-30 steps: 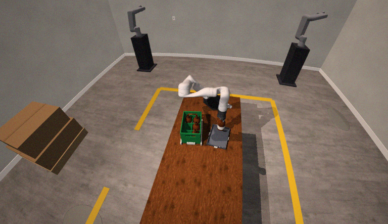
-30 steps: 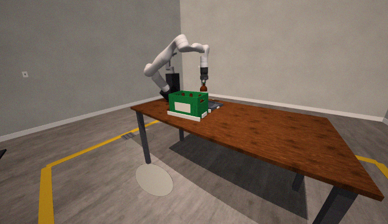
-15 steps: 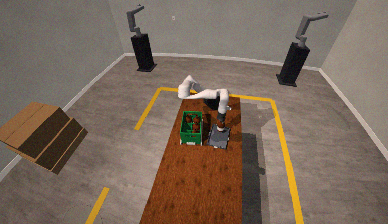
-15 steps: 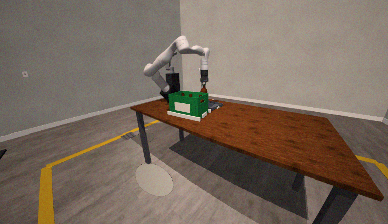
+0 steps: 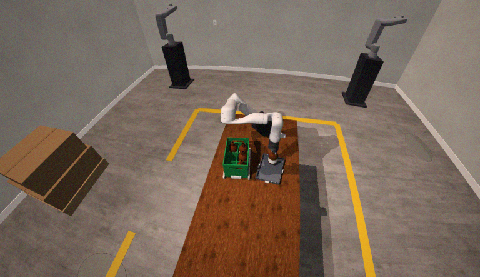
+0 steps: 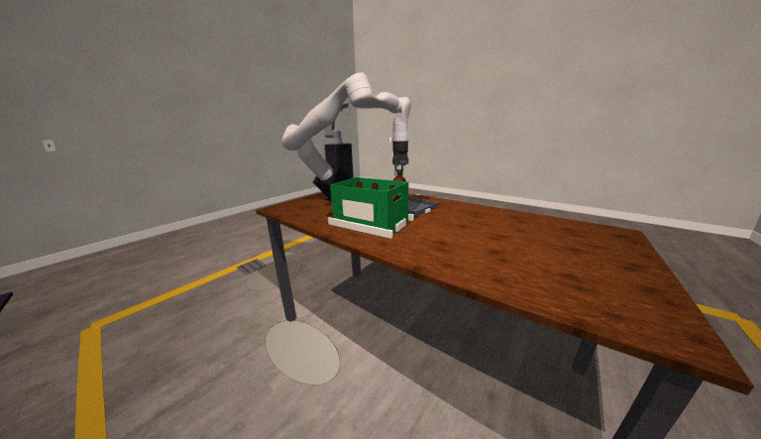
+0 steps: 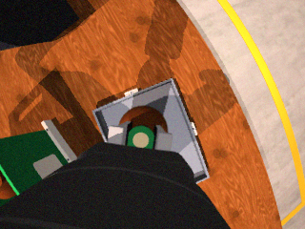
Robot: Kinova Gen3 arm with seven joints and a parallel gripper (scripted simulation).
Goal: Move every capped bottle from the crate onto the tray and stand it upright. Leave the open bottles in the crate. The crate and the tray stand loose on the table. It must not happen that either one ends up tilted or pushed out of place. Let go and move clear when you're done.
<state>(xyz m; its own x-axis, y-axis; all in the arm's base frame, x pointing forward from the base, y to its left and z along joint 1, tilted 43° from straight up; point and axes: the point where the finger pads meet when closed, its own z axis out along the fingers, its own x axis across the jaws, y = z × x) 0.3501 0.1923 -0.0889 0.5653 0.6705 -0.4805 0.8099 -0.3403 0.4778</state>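
My hand is 60 mm above the capped bottle. Also, from my hand: green crate: 290 mm to the right, 90 mm below, 60 mm ahead; then grey tray: 160 mm below, 60 mm ahead, 10 mm to the right.
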